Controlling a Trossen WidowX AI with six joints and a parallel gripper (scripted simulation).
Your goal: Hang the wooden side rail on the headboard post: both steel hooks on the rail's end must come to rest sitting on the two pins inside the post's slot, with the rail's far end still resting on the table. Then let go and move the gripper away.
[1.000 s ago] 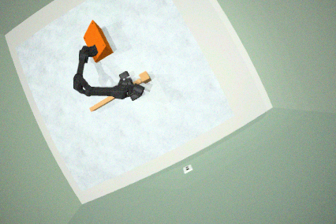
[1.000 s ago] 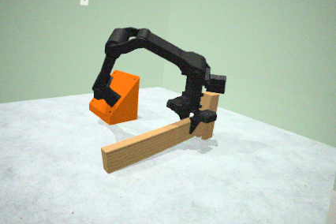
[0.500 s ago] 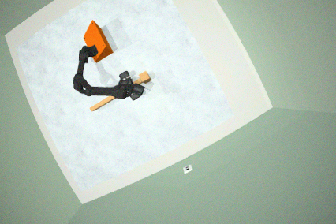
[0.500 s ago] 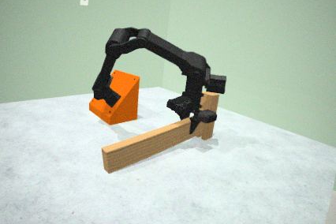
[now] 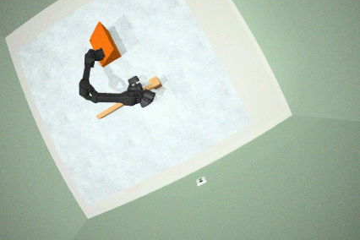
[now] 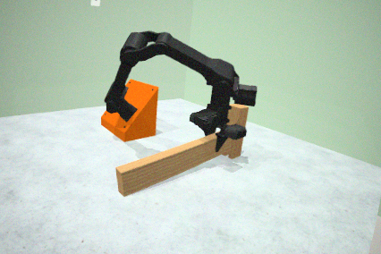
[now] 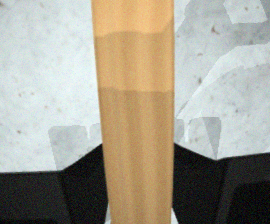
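My gripper tip is now 10 mm past the headboard post, 100 mm to the right of it and 40 mm below it.
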